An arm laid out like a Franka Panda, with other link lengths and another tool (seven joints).
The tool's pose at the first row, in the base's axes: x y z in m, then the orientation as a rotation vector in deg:
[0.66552, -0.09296, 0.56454, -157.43, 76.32, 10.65]
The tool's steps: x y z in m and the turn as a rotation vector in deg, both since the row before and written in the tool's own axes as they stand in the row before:
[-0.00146, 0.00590, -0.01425, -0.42, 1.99, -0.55]
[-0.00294, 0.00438, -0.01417, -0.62, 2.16, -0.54]
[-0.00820, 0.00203, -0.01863, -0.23, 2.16, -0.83]
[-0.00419, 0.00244, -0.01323, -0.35, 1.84, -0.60]
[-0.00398, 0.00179, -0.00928, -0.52, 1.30, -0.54]
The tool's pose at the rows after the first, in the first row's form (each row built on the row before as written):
[0.66103, -0.09728, 0.57872, -159.01, 76.13, 8.21]
[0.65659, -0.09910, 0.59306, -160.80, 76.03, 5.64]
[0.65061, -0.09517, 0.61222, -162.41, 75.35, 2.75]
[0.64632, -0.09392, 0.62558, 163.55, -74.83, -0.37]
[0.64241, -0.09207, 0.63488, 162.98, -73.64, 1.14]

